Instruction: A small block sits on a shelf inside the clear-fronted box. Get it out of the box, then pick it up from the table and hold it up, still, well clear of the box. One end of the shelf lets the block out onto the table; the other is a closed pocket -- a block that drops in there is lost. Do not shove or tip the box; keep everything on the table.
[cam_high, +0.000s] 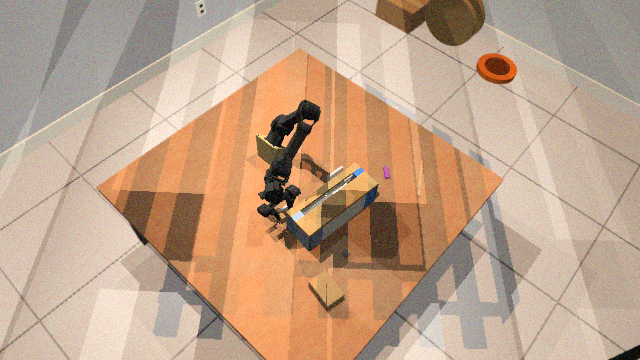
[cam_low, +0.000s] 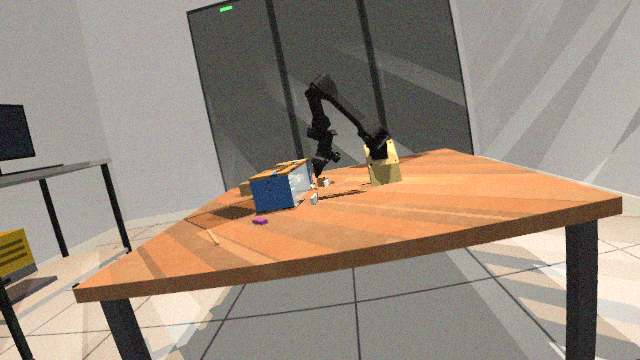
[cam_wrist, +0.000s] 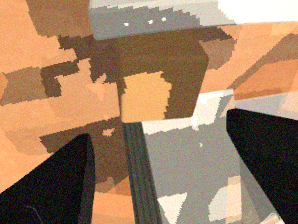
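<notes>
Now: gripper tip 1 cm past the tan block and 2 cm above it. Also, from my gripper tip: grey cube 29 cm ahead, 7 cm to the left, 3 cm below; then tan box 34 cm ahead, 11 cm to the right, 1 cm below; then thin stick 28 cm ahead, 58 cm to the left, 4 cm below.
</notes>
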